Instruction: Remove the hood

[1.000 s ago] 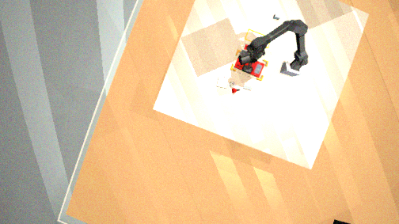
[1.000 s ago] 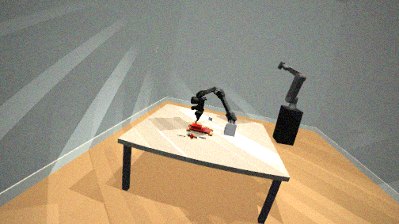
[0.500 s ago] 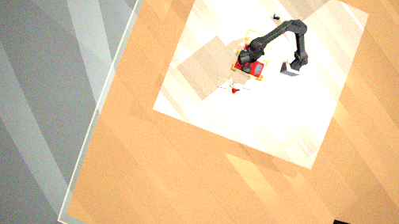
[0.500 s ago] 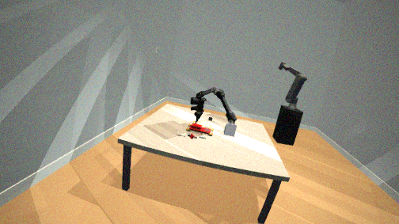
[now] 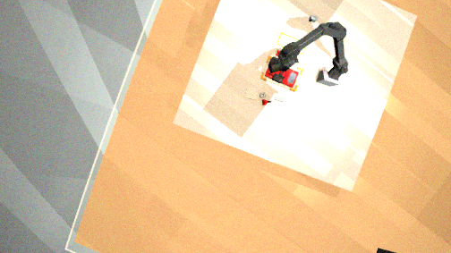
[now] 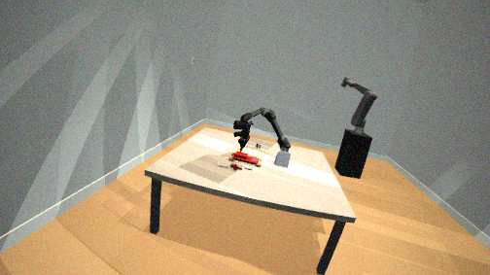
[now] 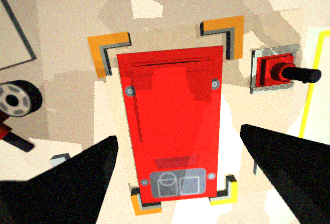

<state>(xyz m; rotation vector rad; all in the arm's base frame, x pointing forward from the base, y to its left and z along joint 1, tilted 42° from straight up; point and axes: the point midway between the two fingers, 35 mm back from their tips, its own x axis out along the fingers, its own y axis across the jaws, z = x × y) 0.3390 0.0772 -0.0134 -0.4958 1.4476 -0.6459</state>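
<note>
Now: the red hood 5 cm below my gripper tip.
</note>
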